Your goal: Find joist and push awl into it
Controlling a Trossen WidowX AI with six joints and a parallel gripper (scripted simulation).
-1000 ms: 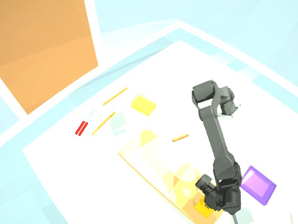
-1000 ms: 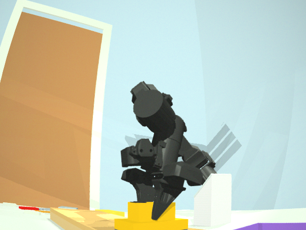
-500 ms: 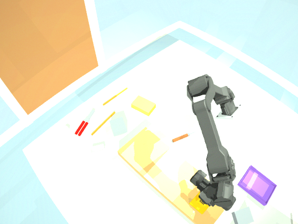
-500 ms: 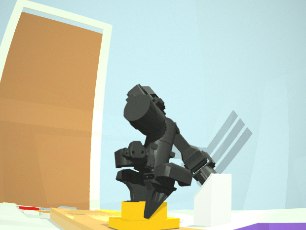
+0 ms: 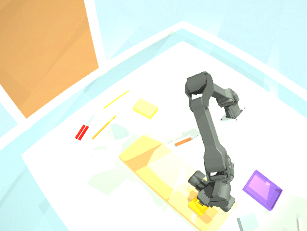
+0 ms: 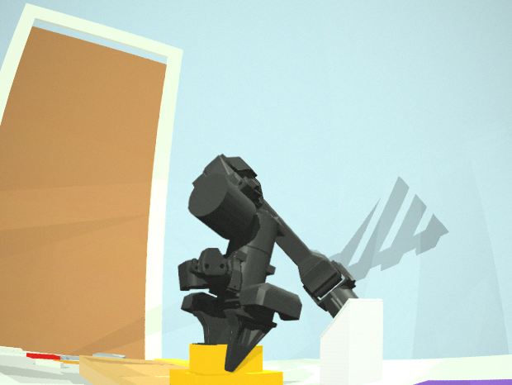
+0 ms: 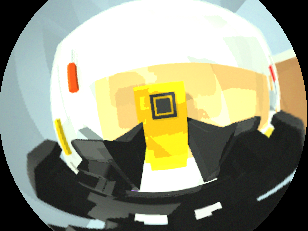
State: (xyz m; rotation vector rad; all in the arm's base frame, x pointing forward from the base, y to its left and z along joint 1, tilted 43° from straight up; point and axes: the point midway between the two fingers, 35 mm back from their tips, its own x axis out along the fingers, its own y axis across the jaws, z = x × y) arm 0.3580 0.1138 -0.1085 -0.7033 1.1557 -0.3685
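Right now the purple tray is 250 mm behind my gripper tip, 170 mm to the left of it and 50 mm below it. Also, from my gripper tip: awl 190 mm behind, 250 mm to the right, 60 mm below; yellow block 140 mm behind, 520 mm to the right, 50 mm below; yellow stud finder 20 mm above.
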